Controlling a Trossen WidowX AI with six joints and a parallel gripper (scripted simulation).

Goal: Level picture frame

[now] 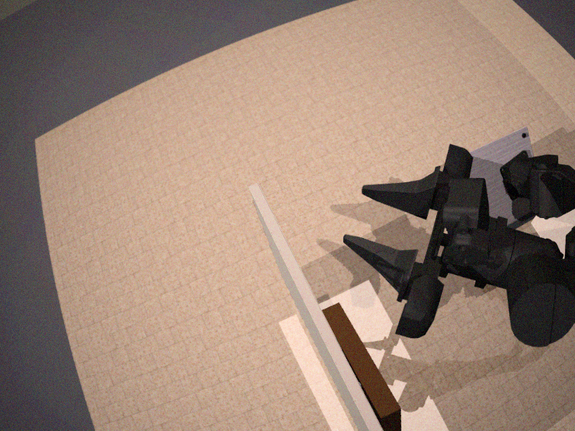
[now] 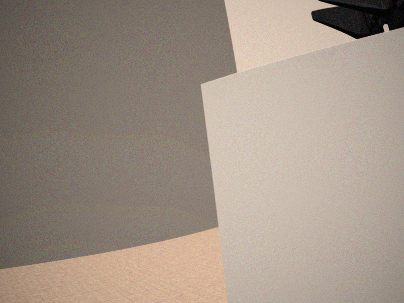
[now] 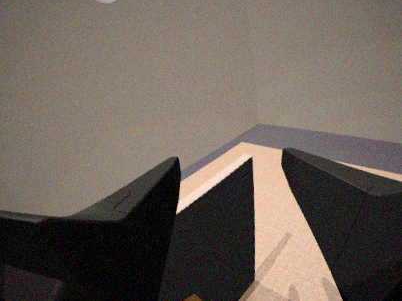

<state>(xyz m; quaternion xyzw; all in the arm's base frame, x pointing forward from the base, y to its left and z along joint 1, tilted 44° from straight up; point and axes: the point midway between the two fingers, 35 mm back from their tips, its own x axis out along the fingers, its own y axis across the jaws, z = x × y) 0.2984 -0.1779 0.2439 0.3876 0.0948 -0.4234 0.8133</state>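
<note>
Right now my gripper tip is 60 mm short of the brown wooden picture frame, 120 mm to the right of it and 210 mm above it. From my gripper tip the other things lie so: wall panel: 70 mm ahead, 120 mm to the left, 220 mm below.
</note>
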